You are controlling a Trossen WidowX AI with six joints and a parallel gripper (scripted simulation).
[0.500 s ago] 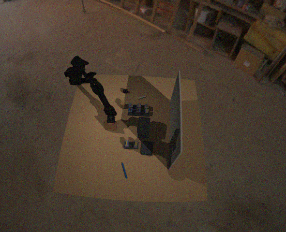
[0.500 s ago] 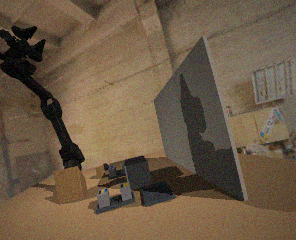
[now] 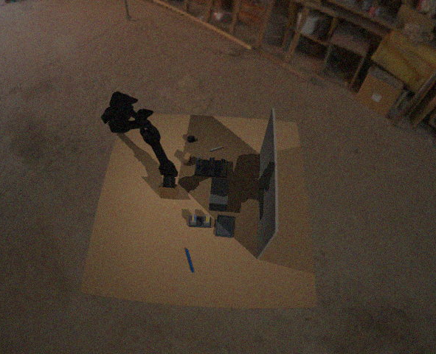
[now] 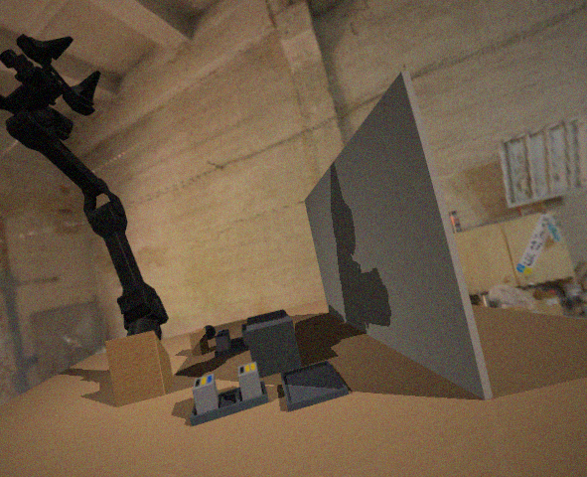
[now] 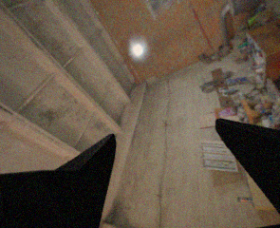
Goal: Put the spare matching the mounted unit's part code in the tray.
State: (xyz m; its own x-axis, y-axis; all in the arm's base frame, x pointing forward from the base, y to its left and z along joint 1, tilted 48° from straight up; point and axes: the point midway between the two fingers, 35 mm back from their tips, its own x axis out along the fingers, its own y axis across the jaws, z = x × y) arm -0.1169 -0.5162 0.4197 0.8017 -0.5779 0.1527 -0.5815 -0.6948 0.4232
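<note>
Right now the grey spare is 75 cm below my gripper tip, 21 cm to the left of it and 19 cm ahead of it. The rest, counted from my gripper tip: grey wall panel: 57 cm below, 55 cm ahead, 1 cm to the right; rack: 78 cm below, 19 cm ahead, 13 cm to the right; mounted unit: 74 cm below, 30 cm ahead, 3 cm to the left.
</note>
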